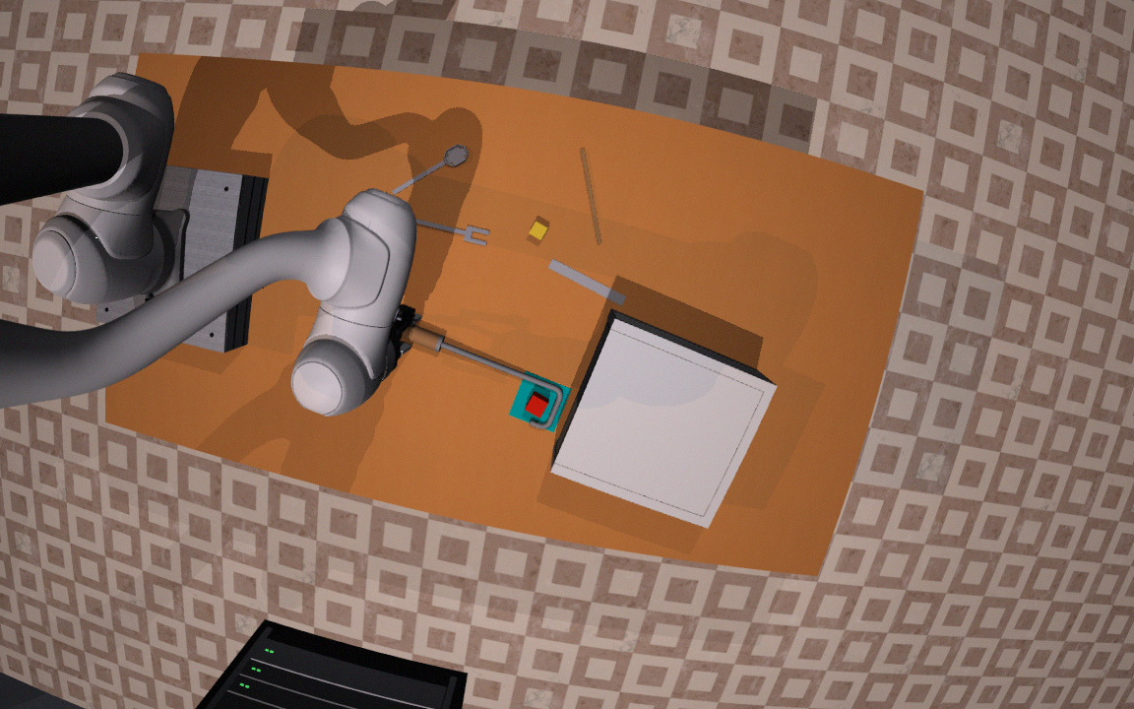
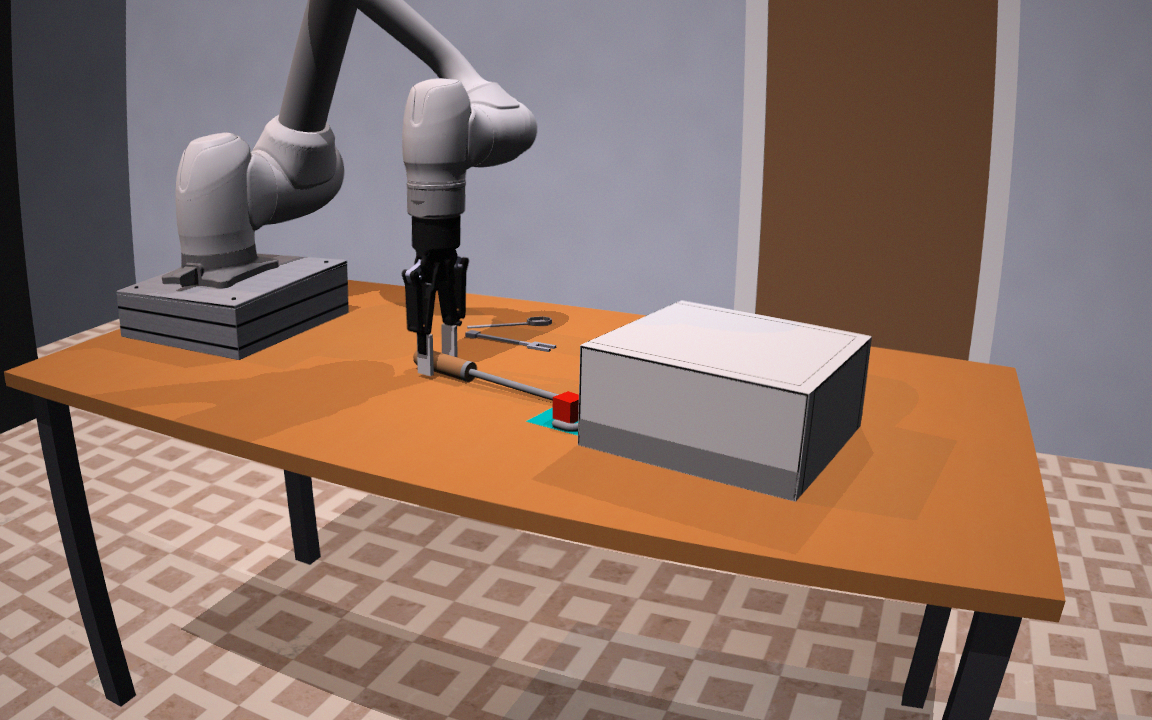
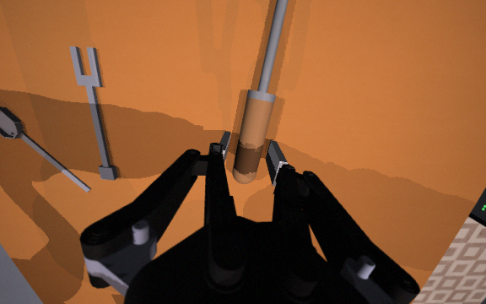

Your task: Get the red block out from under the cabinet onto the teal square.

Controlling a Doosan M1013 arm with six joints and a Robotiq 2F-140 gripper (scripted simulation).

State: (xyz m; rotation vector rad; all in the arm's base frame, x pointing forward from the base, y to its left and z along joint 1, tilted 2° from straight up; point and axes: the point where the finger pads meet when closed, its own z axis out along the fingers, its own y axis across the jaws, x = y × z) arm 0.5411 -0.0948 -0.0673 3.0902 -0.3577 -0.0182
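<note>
Right now my hand is 13 cm short of the hook tool, 7 cm to the left of it and 2 cm above it. The rest, counted from my hand: teal square 26 cm ahead, 10 cm to the right, 4 cm below; forked tool 20 cm to the left, 4 cm ahead, 3 cm below; red block 26 cm ahead, 10 cm to the right, 2 cm below.
</note>
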